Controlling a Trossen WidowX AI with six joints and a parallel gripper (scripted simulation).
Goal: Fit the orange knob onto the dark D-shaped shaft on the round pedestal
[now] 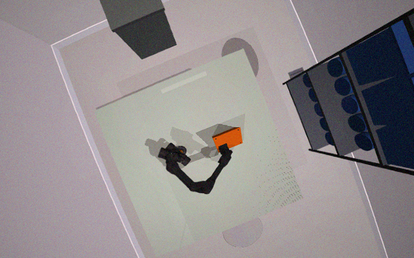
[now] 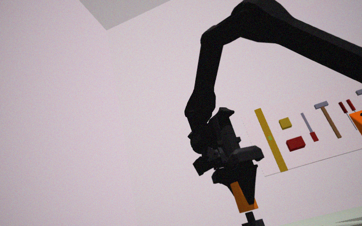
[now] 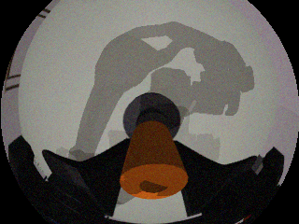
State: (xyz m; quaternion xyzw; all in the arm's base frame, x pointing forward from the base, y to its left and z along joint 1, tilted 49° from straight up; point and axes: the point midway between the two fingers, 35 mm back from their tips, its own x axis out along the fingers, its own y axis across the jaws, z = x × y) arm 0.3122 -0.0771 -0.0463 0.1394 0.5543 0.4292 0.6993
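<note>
My gripper tip is 20 mm below the orange knob. The rest, counted from my gripper tip: dark round pedestal: 40 mm below.
</note>
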